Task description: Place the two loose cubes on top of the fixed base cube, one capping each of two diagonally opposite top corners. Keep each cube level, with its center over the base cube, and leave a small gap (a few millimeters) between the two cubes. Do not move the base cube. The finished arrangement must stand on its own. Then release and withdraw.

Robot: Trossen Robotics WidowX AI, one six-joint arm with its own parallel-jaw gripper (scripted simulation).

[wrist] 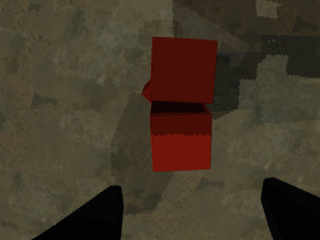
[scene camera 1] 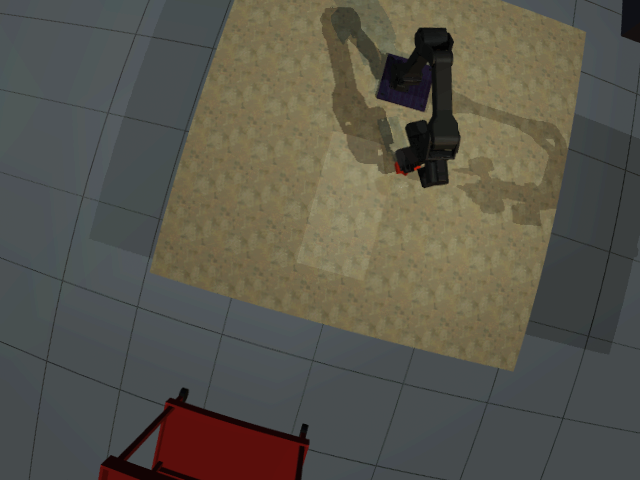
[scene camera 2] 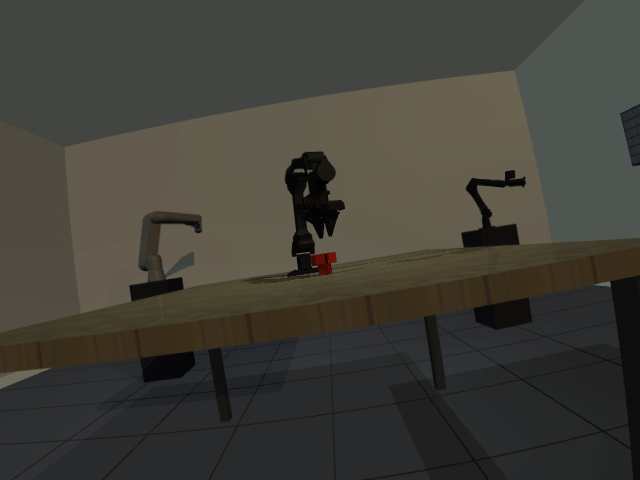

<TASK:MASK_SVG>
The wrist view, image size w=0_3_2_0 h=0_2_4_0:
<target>my gripper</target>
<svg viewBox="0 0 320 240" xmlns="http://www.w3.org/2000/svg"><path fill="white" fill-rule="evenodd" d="M121 185L109 185L99 195L92 197L89 203L87 201L83 207L73 211L72 215L69 213L59 223L52 225L52 228L40 233L39 236L32 240L121 240L121 227L123 227L124 217ZM264 179L260 200L263 203L264 215L267 217L272 239L320 240L320 197L313 195L313 193L311 195L311 193L305 192L304 189L301 191L299 187L293 187L292 184L289 185L285 181L283 183L277 177L276 179L275 177Z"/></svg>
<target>cube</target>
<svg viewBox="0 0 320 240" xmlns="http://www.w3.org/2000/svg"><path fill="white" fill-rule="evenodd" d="M152 37L151 101L212 104L216 81L217 44L219 44L217 40Z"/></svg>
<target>cube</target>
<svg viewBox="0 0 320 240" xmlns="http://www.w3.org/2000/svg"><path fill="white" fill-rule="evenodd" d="M152 101L151 140L153 172L211 169L212 115L207 105L204 103L179 103L179 101Z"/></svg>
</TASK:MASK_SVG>
